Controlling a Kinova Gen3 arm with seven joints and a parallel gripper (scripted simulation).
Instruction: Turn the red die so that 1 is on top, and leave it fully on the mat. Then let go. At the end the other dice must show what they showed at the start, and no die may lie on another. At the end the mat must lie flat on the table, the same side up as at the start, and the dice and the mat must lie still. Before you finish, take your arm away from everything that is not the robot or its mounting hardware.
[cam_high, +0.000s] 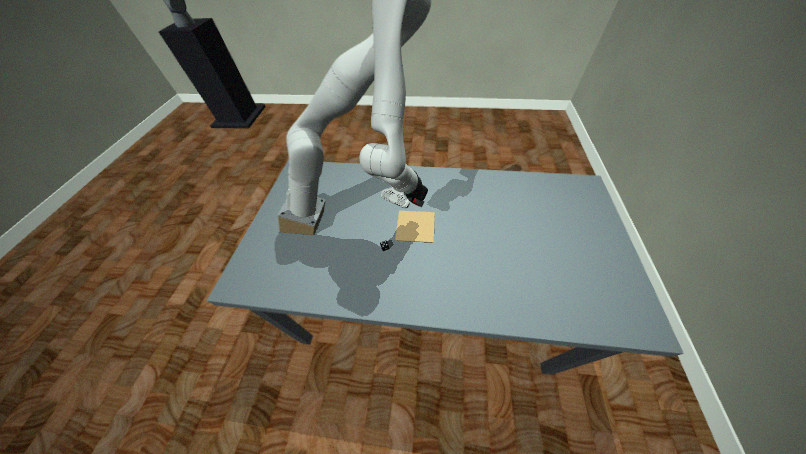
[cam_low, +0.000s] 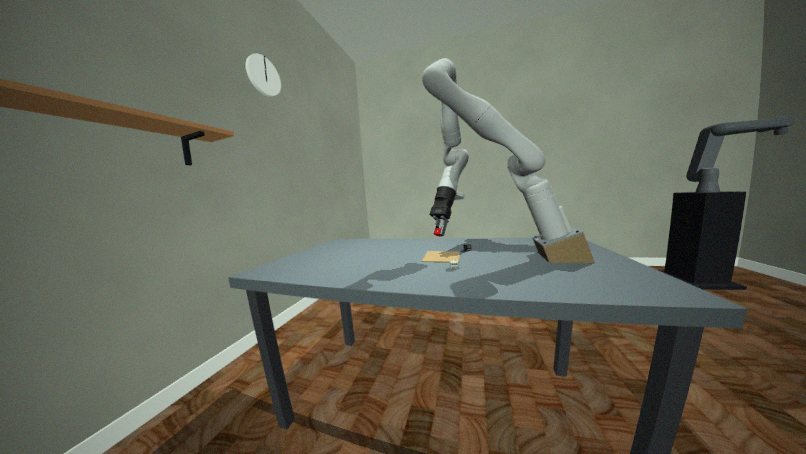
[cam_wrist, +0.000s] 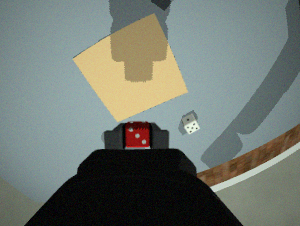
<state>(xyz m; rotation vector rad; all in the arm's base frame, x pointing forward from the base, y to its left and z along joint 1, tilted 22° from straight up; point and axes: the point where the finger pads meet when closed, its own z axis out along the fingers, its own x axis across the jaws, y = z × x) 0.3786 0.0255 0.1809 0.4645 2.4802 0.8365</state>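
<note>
Now: the tan mat 20 mm to the right of my hand and 110 mm below it. Also, from my hand: black die 110 mm behind, 130 mm to the right, 100 mm below; then red die 10 mm below; then white die 60 mm behind, 110 mm to the left, 100 mm below.
</note>
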